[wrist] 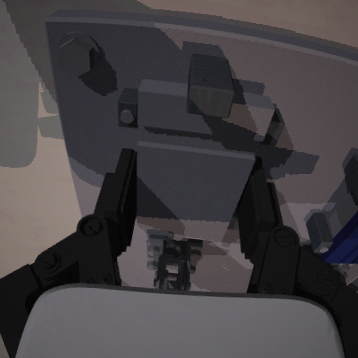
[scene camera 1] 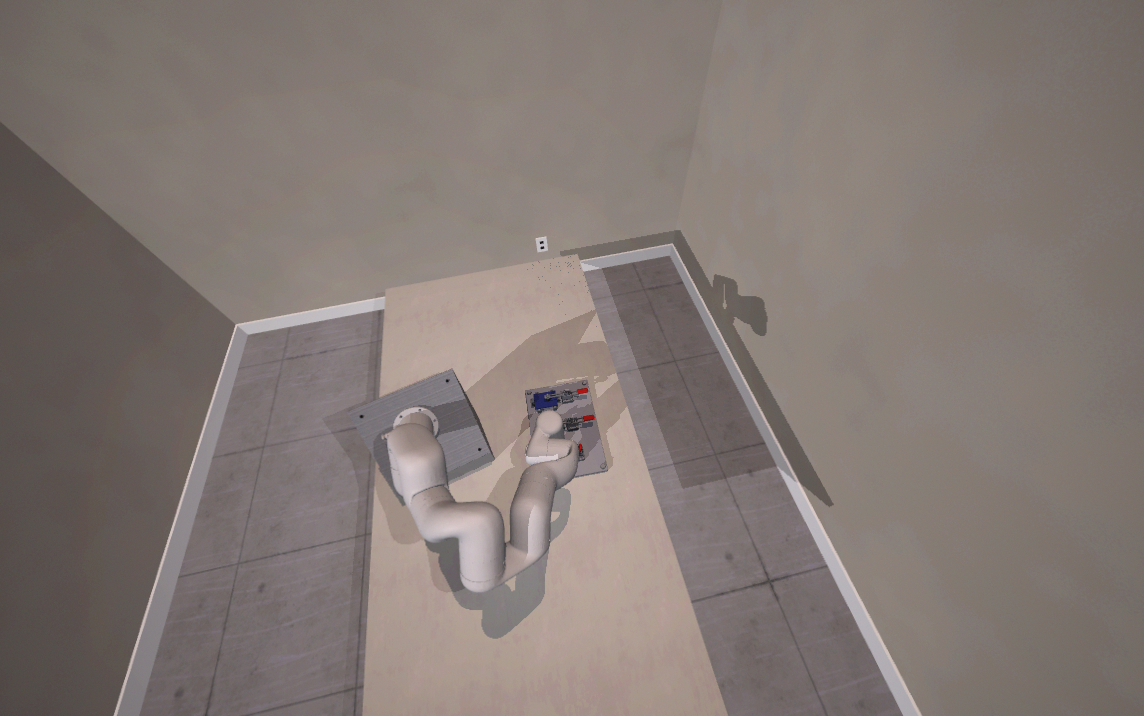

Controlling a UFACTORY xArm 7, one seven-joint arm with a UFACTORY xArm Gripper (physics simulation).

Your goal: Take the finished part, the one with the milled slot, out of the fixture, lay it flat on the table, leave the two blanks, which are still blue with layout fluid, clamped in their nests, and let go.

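Places are measured from the arm's base along level axes (x ahead, y left, z up), in centimetres.
Where they show: gripper, fingertip midpoint: [wrist: 189, 171].
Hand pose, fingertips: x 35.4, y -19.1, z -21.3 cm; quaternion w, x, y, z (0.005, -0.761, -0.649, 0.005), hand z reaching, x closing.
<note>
Things, the pixels of their top centre, and the offset from my fingertips. "*": a spot on its surface instead. Level surfaces: height alone.
- finished part, middle of its top: [wrist: 190, 184] dx -0.7, dy +0.1, dz +1.6 cm
- dark clamp linkage, surface spot: [wrist: 172, 261] * dx +7.0, dy -1.8, dz +1.4 cm
- grey stop block, middle of its top: [wrist: 209, 102] dx -5.6, dy +1.3, dz +2.8 cm
- hex bolt, middle of its top: [wrist: 72, 59] dx -6.9, dy -3.7, dz +0.7 cm
- table, its level: dz -1.5 cm
The finished part [wrist: 195, 182], a plain grey block, shows in the wrist view between the two black fingers, low at the fixture plate [wrist: 100, 132] [scene camera 1: 596, 440]. Its milled slot cannot be made out clearly. My gripper [wrist: 189, 171] is shut on this block, one finger against each side; in the scene view the arm hides it. One blue blank [scene camera 1: 545, 399] sits in the nest at the far end of the fixture. Part of a blue blank [wrist: 346, 245] shows at the right edge of the wrist view. The arm covers the other nests in the scene view.
Toggle clamps with red handles [scene camera 1: 582, 391] [scene camera 1: 588, 417] stand along the fixture's right side. A dark clamp linkage [wrist: 172, 262] is below the held block in the wrist view. A grey stop block [wrist: 210, 87] and a hex bolt [wrist: 79, 52] stand beyond it. The table [scene camera 1: 590, 591] surrounds the fixture.
</note>
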